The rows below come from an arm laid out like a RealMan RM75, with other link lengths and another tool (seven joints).
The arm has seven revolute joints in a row. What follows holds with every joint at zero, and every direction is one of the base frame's. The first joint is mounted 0.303 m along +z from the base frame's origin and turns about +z. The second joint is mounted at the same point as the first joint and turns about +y. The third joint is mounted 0.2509 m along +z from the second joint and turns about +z. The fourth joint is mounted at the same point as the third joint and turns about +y. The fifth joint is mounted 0.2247 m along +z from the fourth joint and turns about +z. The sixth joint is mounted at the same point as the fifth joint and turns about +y. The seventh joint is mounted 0.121 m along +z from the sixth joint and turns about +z. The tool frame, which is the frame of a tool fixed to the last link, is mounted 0.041 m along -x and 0.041 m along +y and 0.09 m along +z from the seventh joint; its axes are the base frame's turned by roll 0, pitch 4.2 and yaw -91 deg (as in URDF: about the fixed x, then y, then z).
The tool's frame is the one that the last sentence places.
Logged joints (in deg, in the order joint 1, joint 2, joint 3, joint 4, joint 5, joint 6, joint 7), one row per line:
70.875, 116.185, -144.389, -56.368, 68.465, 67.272, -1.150
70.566, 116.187, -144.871, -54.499, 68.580, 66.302, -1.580
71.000, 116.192, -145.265, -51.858, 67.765, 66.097, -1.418
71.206, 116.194, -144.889, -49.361, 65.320, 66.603, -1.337
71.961, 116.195, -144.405, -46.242, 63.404, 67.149, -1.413
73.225, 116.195, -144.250, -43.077, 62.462, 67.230, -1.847
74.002, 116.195, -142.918, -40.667, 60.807, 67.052, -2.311
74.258, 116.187, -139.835, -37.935, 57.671, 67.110, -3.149
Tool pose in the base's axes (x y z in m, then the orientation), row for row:
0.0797, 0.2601, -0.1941, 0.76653, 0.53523, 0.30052, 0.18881
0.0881, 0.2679, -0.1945, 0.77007, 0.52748, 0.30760, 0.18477
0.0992, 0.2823, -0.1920, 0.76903, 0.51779, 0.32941, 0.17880
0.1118, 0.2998, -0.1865, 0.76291, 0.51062, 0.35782, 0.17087
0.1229, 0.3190, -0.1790, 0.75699, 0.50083, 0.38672, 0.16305
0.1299, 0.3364, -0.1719, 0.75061, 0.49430, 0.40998, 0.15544
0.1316, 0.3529, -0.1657, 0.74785, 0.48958, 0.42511, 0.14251
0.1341, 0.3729, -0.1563, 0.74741, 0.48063, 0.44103, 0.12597
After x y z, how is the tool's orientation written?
As a quaternion, x y z w.
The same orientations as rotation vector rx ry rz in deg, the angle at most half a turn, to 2 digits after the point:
123.51, 86.24, 48.42
124.35, 85.18, 49.67
124.59, 83.89, 53.37
124.14, 83.09, 58.22
123.71, 81.85, 63.20
123.18, 81.12, 67.28
123.62, 80.93, 70.27
124.71, 80.20, 73.59

